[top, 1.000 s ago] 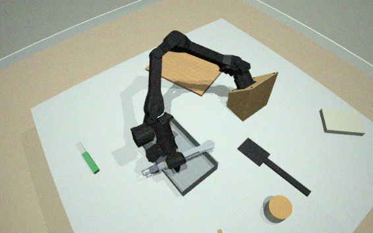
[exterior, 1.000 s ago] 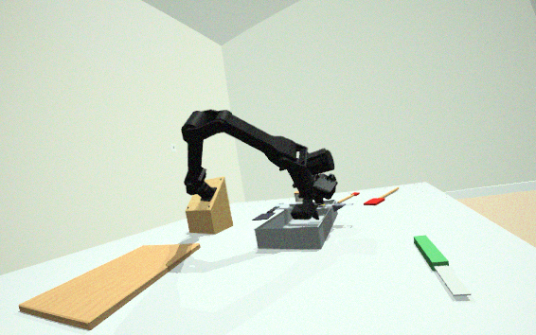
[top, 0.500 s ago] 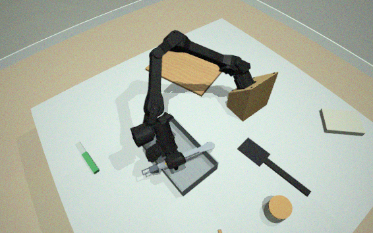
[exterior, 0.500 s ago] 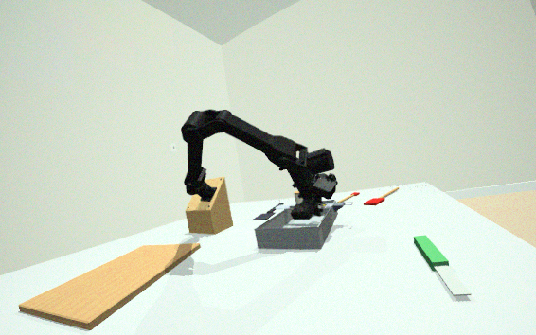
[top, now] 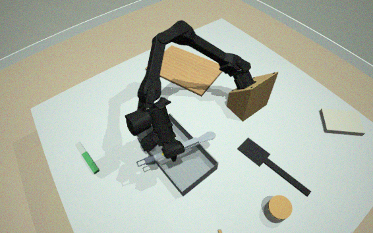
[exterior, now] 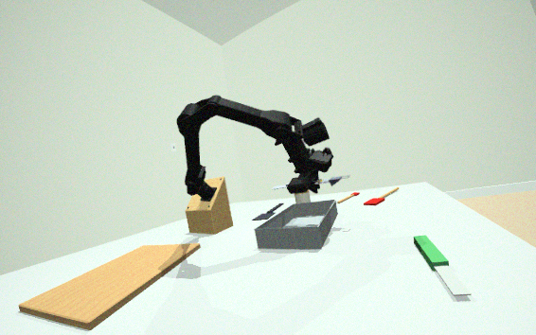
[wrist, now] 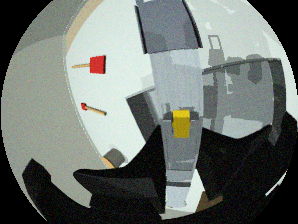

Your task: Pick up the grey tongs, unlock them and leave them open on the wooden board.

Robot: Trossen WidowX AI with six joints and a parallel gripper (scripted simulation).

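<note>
Now: gripper tip 30 mm below the yellow lock piece, 20 mm to the left of it and 20 mm short of it. Also, from my gripper tip: black spatula 330 mm behind, 170 mm to the left, 110 mm below; then roasting tin 80 mm below, 60 mm to the right, 40 mm behind; then cork-topped jar 330 mm to the left, 220 mm behind, 70 mm below.
</note>
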